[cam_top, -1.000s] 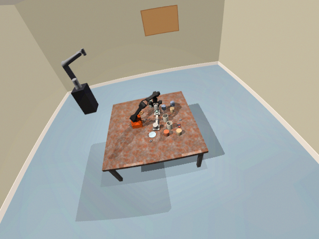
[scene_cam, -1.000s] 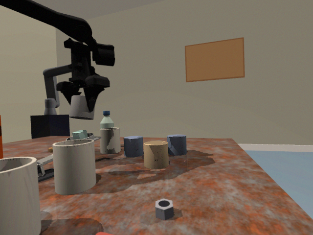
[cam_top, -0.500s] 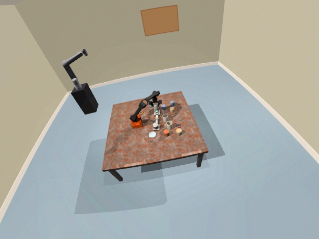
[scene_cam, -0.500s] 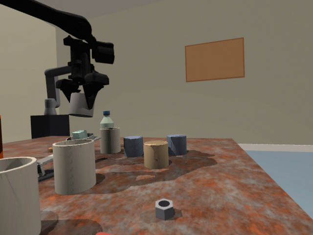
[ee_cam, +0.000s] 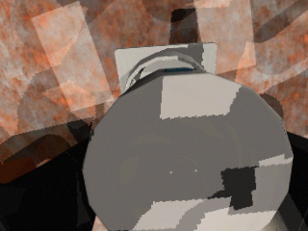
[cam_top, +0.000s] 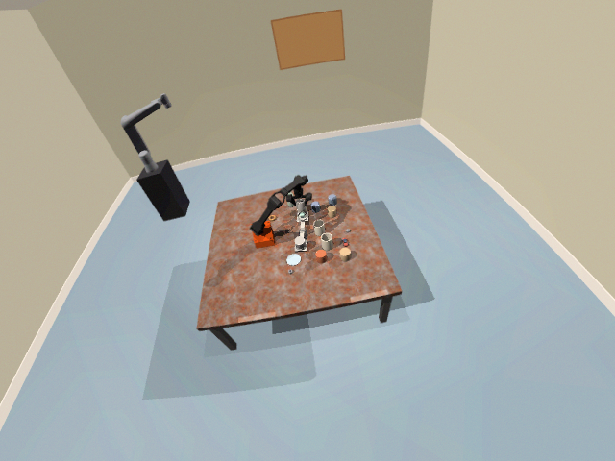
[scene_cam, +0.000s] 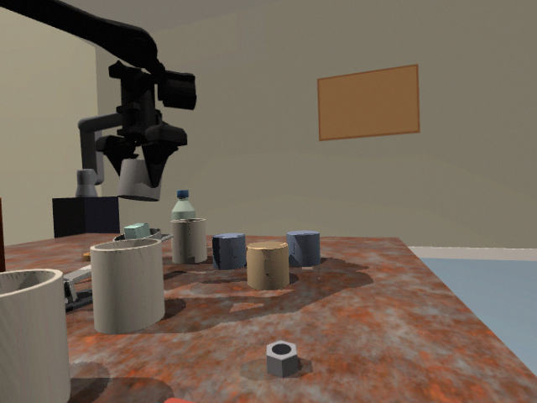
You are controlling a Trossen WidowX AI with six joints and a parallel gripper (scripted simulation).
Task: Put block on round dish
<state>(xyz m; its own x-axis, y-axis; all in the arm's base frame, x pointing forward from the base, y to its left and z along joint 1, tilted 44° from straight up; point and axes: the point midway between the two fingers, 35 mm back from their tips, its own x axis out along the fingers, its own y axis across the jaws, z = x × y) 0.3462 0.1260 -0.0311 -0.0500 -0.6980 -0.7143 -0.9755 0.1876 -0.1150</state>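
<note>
Now: the pale blue round dish 13 cm behind my gripper tip, 36 cm to the right of it and 17 cm below it. Round my gripper tip: bottle: 7 cm behind, 25 cm to the left, 6 cm below.
</note>
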